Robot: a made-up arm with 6 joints.
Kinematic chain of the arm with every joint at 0, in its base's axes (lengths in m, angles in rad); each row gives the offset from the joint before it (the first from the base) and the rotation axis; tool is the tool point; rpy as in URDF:
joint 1: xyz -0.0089 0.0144 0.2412 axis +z
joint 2: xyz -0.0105 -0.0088 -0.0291 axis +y
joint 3: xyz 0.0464 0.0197 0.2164 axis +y
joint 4: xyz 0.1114 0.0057 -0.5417 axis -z
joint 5: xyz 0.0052 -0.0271 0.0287 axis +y
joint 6: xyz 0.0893 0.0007 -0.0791 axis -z
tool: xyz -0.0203 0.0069 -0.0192 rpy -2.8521 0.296 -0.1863
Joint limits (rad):
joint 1: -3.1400..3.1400
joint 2: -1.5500..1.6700
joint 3: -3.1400..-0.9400
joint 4: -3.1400..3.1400
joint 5: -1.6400..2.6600
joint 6: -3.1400..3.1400
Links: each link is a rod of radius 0.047 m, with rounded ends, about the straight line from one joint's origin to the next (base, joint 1, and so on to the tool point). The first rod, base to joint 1, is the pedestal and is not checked.
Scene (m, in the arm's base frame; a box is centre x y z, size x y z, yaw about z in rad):
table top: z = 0
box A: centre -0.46 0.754 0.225 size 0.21 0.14 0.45 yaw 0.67
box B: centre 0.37 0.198 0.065 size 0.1 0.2 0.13 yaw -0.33
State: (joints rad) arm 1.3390 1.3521 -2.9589 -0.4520 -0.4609 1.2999
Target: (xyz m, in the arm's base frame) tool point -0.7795 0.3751 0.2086
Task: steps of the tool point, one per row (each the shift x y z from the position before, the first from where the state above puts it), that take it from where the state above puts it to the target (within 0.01 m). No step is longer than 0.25 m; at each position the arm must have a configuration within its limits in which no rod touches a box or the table.
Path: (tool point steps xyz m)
1: -0.0048 -0.0175 0.1191
2: -0.0087 -0.0382 0.1090
3: -0.0132 -0.0571 0.0957
4: -0.1747 0.0445 -0.0576
5: -0.1877 -0.0206 -0.0681
6: -0.1737 -0.0869 -0.0762
7: -0.1345 -0.1435 -0.0811
8: -0.0660 0.0114 -0.0559
9: -0.0561 -0.0095 -0.0699
10: -0.0403 -0.0307 -0.0815
11: -0.0191 -0.0496 -0.0892

